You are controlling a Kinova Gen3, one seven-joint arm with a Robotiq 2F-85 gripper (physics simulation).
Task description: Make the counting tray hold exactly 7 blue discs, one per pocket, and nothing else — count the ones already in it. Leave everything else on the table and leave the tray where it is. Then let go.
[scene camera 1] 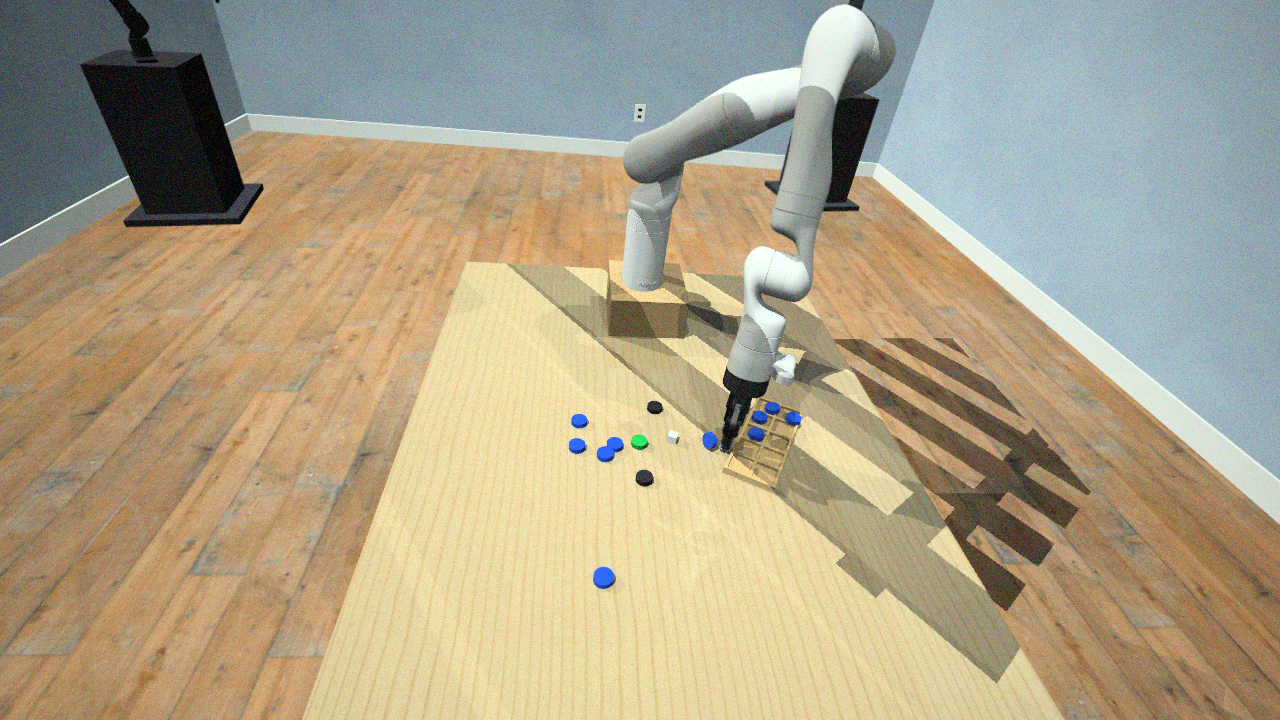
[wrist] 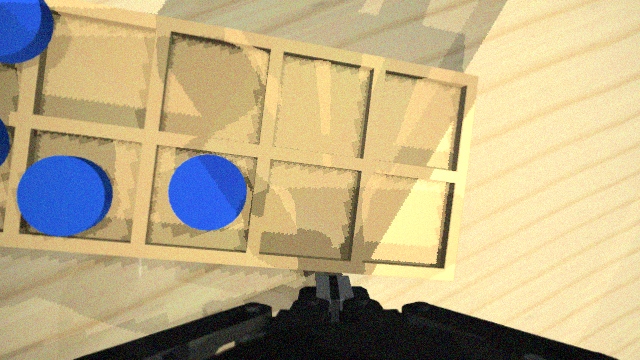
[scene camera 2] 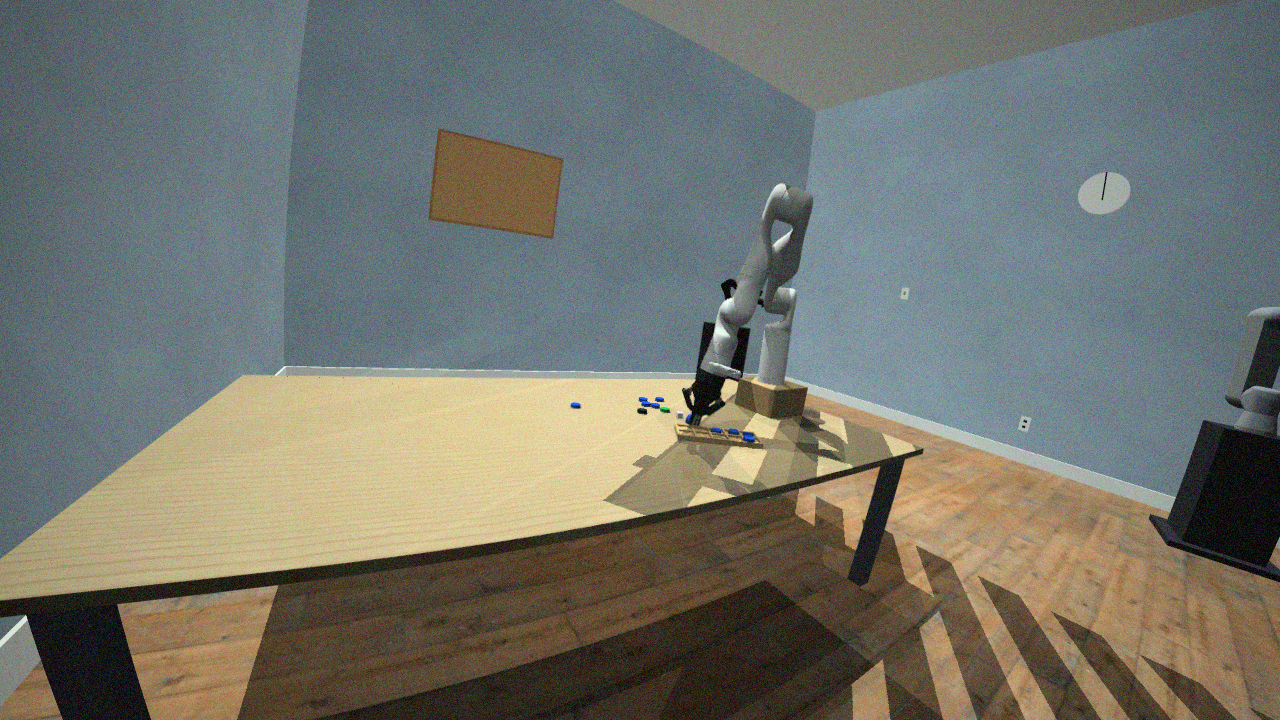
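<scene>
The wooden counting tray [scene camera 1: 748, 479] [scene camera 2: 716, 440] [wrist: 200, 256] holds several blue discs toward its far end in scene camera 1, including one disc [scene camera 1: 757, 434] [wrist: 207, 192] and its neighbour [scene camera 1: 759, 417] [wrist: 62, 195]. The pockets at its near end are empty. My gripper [scene camera 1: 726, 446] [scene camera 2: 696, 420] [wrist: 332, 298] is shut on nothing, low beside the tray's long side. A loose blue disc [scene camera 1: 709, 440] [scene camera 2: 689, 418] is next to the fingertips, outside the tray, and looks tilted; it does not show in the wrist view. More blue discs [scene camera 1: 579, 420] [scene camera 1: 576, 445] [scene camera 1: 614, 443] [scene camera 1: 605, 454] [scene camera 1: 603, 577] lie on the table.
A green disc [scene camera 1: 639, 441] [scene camera 2: 664, 409], two black discs [scene camera 1: 654, 407] [scene camera 1: 644, 478] and a small white cube [scene camera 1: 673, 437] [scene camera 2: 680, 414] lie between the loose blue discs and the gripper. The arm's wooden base block [scene camera 1: 646, 313] [scene camera 2: 771, 397] stands farther back. Shadows cross the tray.
</scene>
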